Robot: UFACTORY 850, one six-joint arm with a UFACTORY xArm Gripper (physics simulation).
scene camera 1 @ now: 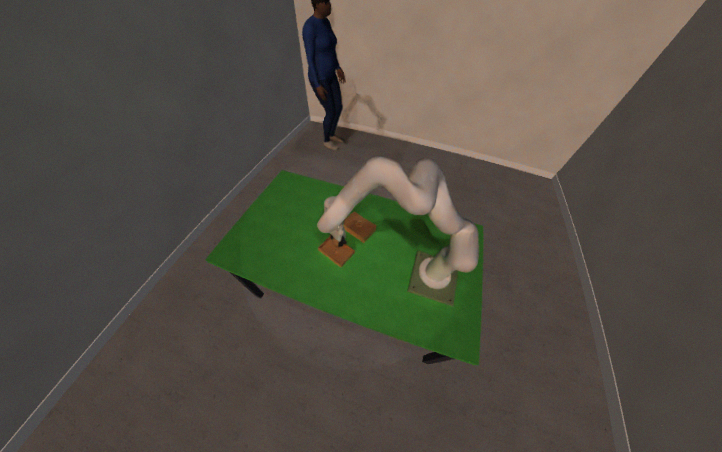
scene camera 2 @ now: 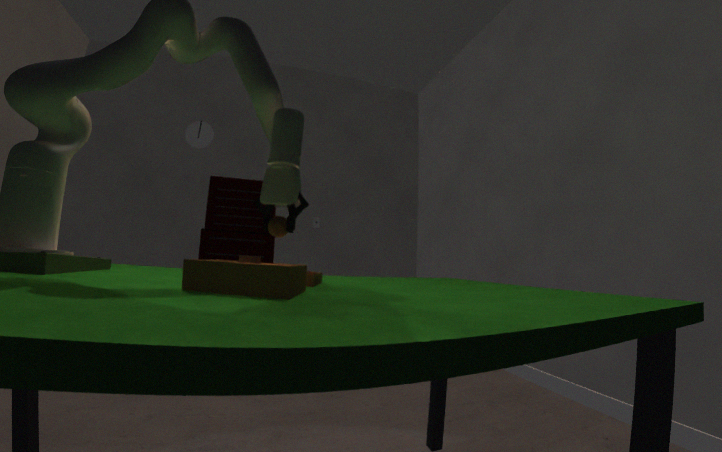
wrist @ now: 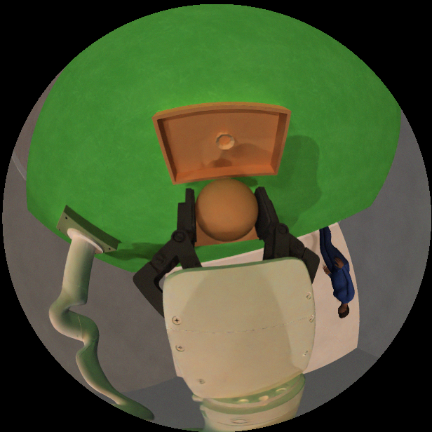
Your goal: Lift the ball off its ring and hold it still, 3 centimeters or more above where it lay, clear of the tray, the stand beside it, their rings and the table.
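The orange-brown ball is between the two black fingers of my gripper, which is shut on it. In the scene camera 2 view the ball hangs in the air, with a visible gap above the stand and the tray. The shallow orange tray lies on the table, with its small ring bare on its floor. The block-like stand is beside it, with a ring on top. In the wrist view the ball hides most of the stand.
The green table bears the tray, the stand and the arm's base plate. A dark red cabinet stands beyond the table. A person in blue stands near the wall.
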